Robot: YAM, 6 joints.
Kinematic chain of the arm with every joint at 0, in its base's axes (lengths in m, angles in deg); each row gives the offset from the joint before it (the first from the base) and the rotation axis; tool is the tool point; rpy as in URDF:
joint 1: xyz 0 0 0.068 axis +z
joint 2: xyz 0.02 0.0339 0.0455 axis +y
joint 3: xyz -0.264 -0.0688 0 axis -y
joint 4: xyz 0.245 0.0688 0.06 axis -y
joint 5: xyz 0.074 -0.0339 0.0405 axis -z
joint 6: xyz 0.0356 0 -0.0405 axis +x
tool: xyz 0 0 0 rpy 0 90 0
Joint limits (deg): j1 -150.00..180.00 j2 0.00..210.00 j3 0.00..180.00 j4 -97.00..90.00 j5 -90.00..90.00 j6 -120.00..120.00
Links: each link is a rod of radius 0.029 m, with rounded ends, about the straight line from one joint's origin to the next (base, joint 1, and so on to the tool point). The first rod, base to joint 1, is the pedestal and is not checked.
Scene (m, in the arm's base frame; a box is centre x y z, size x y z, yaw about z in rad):
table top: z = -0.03
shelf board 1: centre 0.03 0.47 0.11 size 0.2 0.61 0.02 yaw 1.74
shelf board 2: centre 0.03 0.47 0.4 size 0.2 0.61 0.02 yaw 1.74
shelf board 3: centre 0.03 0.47 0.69 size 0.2 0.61 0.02 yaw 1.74
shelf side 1: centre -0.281 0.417 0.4 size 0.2 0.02 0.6 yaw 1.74
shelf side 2: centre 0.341 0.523 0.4 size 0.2 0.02 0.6 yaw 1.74
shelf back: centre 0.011 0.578 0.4 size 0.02 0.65 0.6 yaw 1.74
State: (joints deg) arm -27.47 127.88 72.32 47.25 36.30 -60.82
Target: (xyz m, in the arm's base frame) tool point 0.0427 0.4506 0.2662
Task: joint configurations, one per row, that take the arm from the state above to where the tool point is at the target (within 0.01 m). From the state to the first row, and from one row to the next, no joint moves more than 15 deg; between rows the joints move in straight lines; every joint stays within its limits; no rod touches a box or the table.
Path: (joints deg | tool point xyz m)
1: -13.19 125.98 72.42 47.59 35.42 -60.82 | 0.4542 -0.1276 0.1550
2: 1.09 124.08 72.52 47.93 34.53 -60.82 | 0.4707 -0.0112 0.1710
3: 15.38 122.19 72.62 48.27 33.65 -60.82 | 0.4573 0.1053 0.1870
4: 29.66 120.29 72.72 48.61 32.76 -60.82 | 0.4151 0.2142 0.2030
5: 43.94 118.39 72.82 48.95 31.88 -60.82 | 0.3471 0.3084 0.2189
6: 58.22 116.49 72.92 49.29 30.99 -60.82 | 0.2582 0.3819 0.2348
7: 72.51 114.59 73.03 49.63 30.11 -60.82 | 0.1543 0.4303 0.2506
8: 86.79 112.70 73.13 49.97 29.23 -60.82 | 0.0427 0.4506 0.2662

